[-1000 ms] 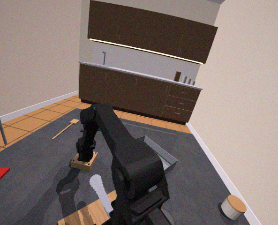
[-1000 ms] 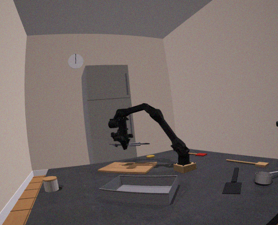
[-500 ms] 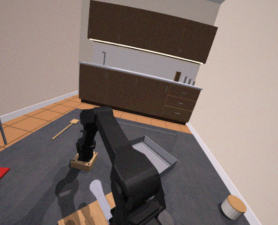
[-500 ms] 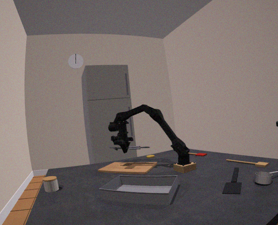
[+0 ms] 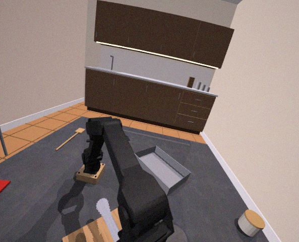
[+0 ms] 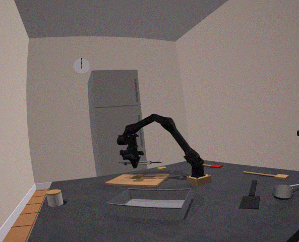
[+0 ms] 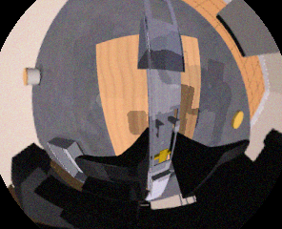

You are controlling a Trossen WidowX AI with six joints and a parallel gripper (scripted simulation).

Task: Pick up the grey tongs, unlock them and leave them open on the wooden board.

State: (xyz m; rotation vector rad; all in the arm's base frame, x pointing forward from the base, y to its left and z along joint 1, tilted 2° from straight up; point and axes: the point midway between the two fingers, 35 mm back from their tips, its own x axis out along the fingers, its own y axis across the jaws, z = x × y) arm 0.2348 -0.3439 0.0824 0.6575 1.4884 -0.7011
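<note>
The wooden board is 80 mm below my gripper tip. Round my gripper tip: yellow lock piece (40 mm above); roasting tin (470 mm to the left, 130 mm ahead, 60 mm below); yellow disc (300 mm behind, 190 mm to the right, 80 mm below).
</note>
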